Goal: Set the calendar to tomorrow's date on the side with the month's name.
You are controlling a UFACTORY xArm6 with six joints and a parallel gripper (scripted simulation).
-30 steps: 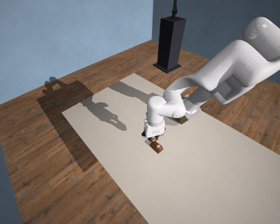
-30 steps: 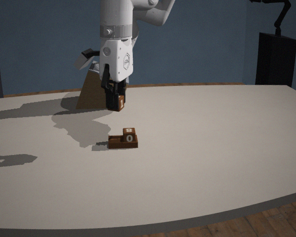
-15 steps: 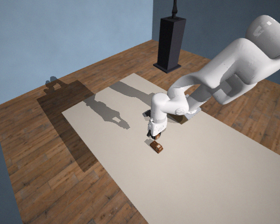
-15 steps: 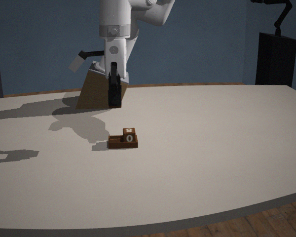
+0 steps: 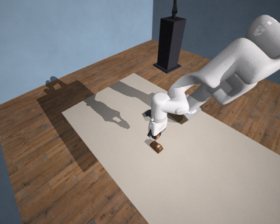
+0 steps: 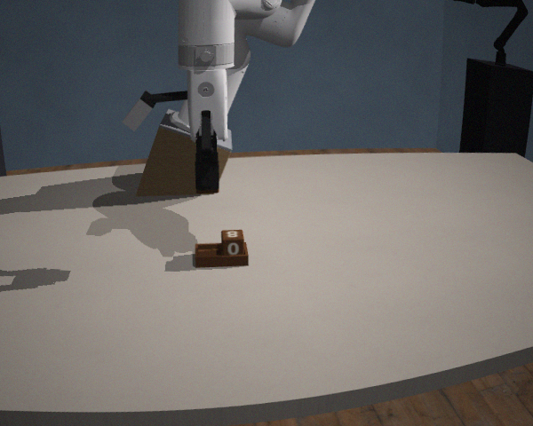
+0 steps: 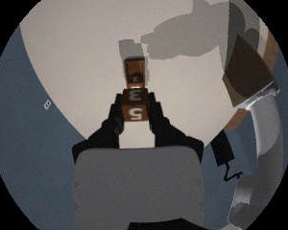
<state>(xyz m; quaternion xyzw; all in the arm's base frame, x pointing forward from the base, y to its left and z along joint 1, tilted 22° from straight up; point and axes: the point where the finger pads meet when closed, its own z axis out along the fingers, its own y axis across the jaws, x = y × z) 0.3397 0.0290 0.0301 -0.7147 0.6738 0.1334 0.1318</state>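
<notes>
The brown cube is 110 mm below my hand and 30 mm to the left of it. Round my hand: brown calendar tray 130 mm below, 20 mm to the left; brown digit cube 10 mm below.
</notes>
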